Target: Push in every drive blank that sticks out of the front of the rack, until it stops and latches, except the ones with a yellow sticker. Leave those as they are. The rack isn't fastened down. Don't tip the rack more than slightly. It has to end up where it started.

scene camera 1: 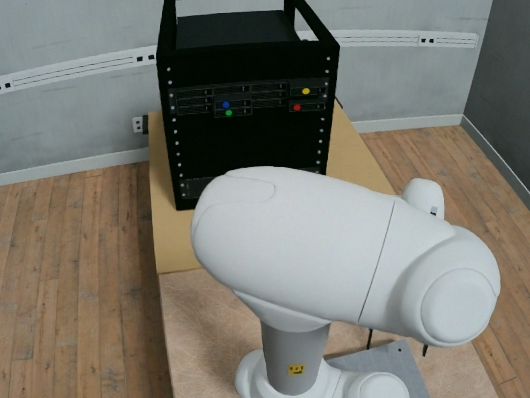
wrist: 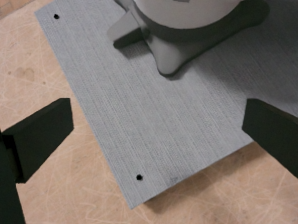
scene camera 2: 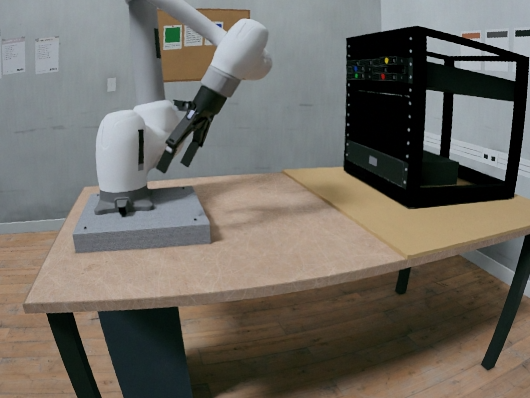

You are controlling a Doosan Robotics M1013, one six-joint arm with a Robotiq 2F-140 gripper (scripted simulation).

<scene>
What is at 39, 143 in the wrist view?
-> My gripper.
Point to a tan board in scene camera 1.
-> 173, 251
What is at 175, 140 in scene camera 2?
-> My gripper.
</scene>
